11 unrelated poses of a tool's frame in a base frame.
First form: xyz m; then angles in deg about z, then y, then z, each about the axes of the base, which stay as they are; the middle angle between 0 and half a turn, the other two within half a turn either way.
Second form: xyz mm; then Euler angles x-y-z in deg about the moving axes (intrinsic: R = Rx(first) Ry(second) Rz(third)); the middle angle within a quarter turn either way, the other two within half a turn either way. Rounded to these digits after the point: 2 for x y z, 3 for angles.
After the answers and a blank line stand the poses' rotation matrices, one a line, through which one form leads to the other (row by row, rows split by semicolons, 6 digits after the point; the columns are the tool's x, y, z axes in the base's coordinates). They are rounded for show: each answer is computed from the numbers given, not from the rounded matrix.
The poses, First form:
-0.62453 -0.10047 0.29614 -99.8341 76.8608 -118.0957
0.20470 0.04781 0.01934 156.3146 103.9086 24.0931
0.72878 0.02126 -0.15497 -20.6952 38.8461 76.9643
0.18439 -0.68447 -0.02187 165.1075 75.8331 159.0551
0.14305 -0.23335 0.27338 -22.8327 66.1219 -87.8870
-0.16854 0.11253 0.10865 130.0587 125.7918 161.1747
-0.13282 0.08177 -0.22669 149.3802 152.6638 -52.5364
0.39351 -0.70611 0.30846 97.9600 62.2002 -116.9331
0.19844 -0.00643 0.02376 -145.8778 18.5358 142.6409
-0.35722 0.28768 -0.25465 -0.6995 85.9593 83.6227
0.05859 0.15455 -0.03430 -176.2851 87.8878 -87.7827
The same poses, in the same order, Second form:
-624.53 -100.47 296.14 75.179 -27.298 163.247
204.70 47.81 19.34 -121.242 62.389 -85.426
728.78 21.26 -154.97 -38.117 8.133 59.083
184.39 -684.47 -21.87 -54.773 -64.894 -72.297
143.05 -233.35 273.38 66.107 1.932 -111.977
-168.54 112.53 108.65 -155.889 -50.153 160.298
-132.82 81.77 -226.69 157.691 16.220 25.135
393.51 -706.11 308.46 59.401 -23.620 -5.370
198.44 -6.43 23.76 -11.500 -14.636 -4.719
-357.22 287.68 -254.65 -85.934 6.361 88.849
58.59 154.55 -34.30 87.886 2.216 93.797

-0.850916 -0.256151 -0.458617; 0.498276 -0.117149 -0.859068; 0.166325 -0.959512 0.227318
0.036961 0.461984 0.886118; 0.456578 -0.796568 0.396252; 0.888915 0.389936 -0.240374
0.508626 -0.849284 0.141477; 0.630091 0.479148 0.611067; -0.586758 -0.221661 0.778834
0.129026 0.404208 -0.905521; -0.324576 0.880068 0.346598; 0.937018 0.249190 0.244747
-0.374022 0.926807 0.033715; -0.387127 -0.122988 -0.913787; -0.842757 -0.354829 0.404792
-0.603231 -0.216014 -0.767757; -0.602988 0.753588 0.261744; 0.522032 0.620841 -0.584842
0.869274 -0.407854 0.279318; -0.296977 -0.882581 -0.364494; 0.395181 0.233894 -0.888327
0.912200 0.085752 -0.400672; -0.391005 0.474517 -0.788637; 0.122499 0.876060 0.466384
0.964271 0.079594 -0.252680; -0.030406 0.980747 0.192903; 0.263169 -0.178328 0.948125
0.019959 -0.993642 0.110799; 0.068668 0.111922 0.991342; -0.997440 -0.012178 0.070465
-0.066166 -0.997059 0.038663; 0.034245 -0.040994 -0.998572; 0.997221 -0.064748 0.036856

